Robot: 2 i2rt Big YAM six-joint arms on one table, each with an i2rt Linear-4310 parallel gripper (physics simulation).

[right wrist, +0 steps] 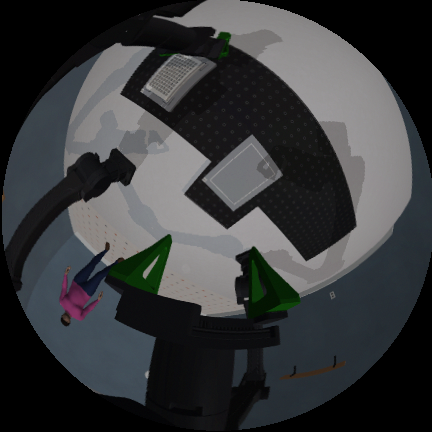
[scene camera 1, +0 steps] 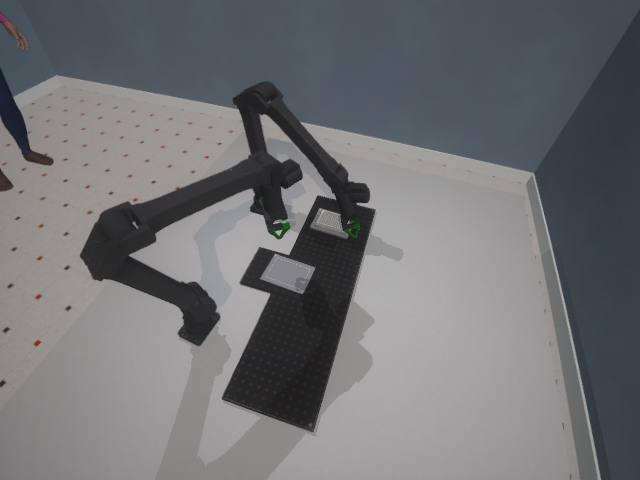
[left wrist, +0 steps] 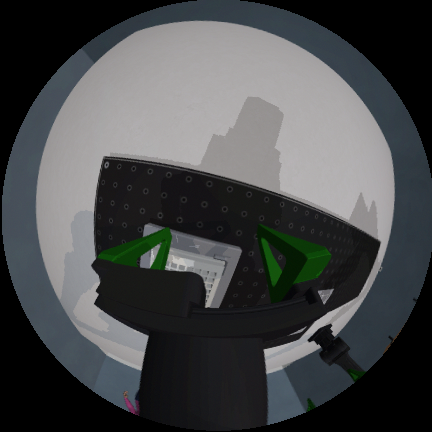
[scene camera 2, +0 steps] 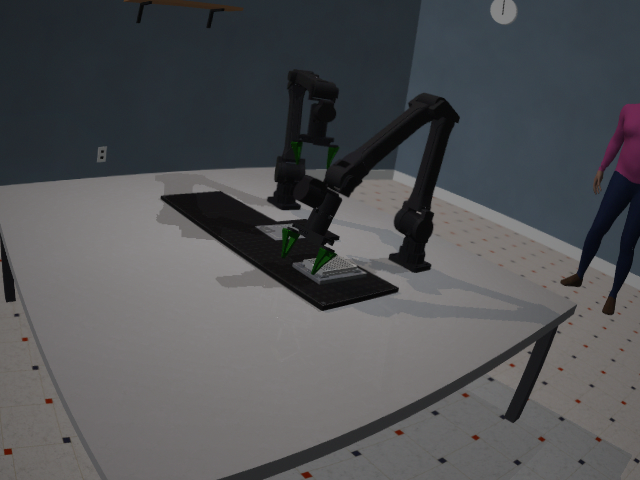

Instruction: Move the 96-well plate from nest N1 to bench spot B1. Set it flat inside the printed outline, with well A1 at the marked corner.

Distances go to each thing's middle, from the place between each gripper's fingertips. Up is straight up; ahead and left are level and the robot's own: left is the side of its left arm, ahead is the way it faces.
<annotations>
Now: right hand 22 cm above the grey rectangle point(scene camera 1: 283, 271), 4 cm short of it and 2 cm to the left of it. From my right hand the other things lie so: white well plate point(left wrist: 210, 269) 28 cm to the left, 20 cm below, 15 cm ahead.
I see the white well plate 10 cm behind my left hand and 3 cm to the left of it. Round my left hand: grey rectangle (27 cm to the right, 20 cm behind, 2 cm below).
</annotations>
